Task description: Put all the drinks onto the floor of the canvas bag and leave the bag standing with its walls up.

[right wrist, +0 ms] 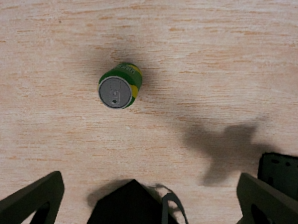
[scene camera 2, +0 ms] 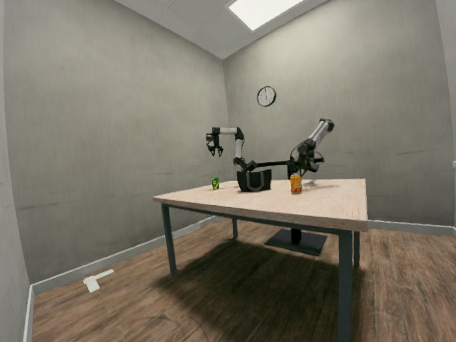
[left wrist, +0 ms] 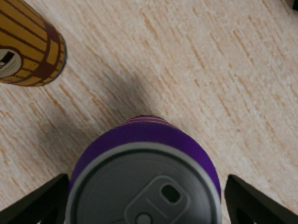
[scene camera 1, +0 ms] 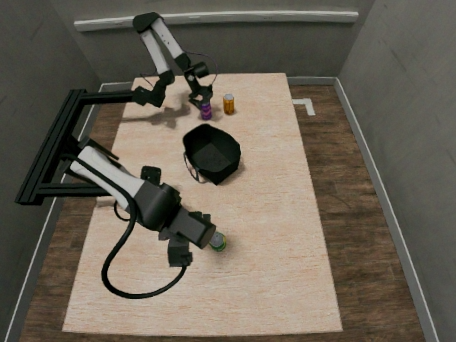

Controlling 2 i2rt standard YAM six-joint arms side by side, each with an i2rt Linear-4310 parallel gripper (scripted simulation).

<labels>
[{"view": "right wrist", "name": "my right gripper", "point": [149, 180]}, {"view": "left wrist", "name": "my left gripper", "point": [147, 183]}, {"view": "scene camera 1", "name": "my right gripper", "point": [190, 233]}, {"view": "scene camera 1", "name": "black canvas bag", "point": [197, 138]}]
</labels>
